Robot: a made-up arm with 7 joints.
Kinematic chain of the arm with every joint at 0, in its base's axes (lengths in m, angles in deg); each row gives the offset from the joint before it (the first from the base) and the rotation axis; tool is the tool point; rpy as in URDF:
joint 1: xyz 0 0 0.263 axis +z
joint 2: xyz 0 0 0 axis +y
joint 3: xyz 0 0 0.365 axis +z
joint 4: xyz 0.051 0 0 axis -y
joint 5: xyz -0.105 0 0.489 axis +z
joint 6: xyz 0 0 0 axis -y
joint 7: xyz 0.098 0 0 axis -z
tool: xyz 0 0 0 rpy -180 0 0
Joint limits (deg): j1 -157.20..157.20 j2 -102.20..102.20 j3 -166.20..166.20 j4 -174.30..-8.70 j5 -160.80..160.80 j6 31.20..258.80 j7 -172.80..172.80
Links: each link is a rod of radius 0.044 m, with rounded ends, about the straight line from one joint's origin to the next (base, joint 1, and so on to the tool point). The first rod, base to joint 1, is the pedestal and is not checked.
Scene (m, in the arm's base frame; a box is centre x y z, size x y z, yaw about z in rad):
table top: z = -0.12
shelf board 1: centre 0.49 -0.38 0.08 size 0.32 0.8 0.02 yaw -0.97
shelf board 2: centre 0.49 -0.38 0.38 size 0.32 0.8 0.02 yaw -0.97
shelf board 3: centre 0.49 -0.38 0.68 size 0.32 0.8 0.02 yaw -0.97
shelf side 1: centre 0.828 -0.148 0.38 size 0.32 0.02 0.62 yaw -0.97
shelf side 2: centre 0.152 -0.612 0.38 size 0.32 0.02 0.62 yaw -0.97
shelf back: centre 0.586 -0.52 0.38 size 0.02 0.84 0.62 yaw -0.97
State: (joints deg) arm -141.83 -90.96 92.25 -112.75 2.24 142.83 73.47
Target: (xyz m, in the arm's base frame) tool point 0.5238 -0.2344 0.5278
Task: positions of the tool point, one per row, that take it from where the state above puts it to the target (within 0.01 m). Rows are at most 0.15 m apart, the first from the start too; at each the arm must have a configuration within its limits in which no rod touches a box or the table.
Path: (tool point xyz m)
1: 0.6136 -0.2051 0.2377
2: 0.5712 -0.1279 0.2379
3: 0.5163 -0.0658 0.2371
4: 0.4528 -0.0210 0.2360
5: 0.4620 -0.0614 0.3348
6: 0.4499 -0.0852 0.4343
7: 0.4222 -0.0862 0.5278
8: 0.4814 -0.1551 0.5265
9: 0.5238 -0.2344 0.5278

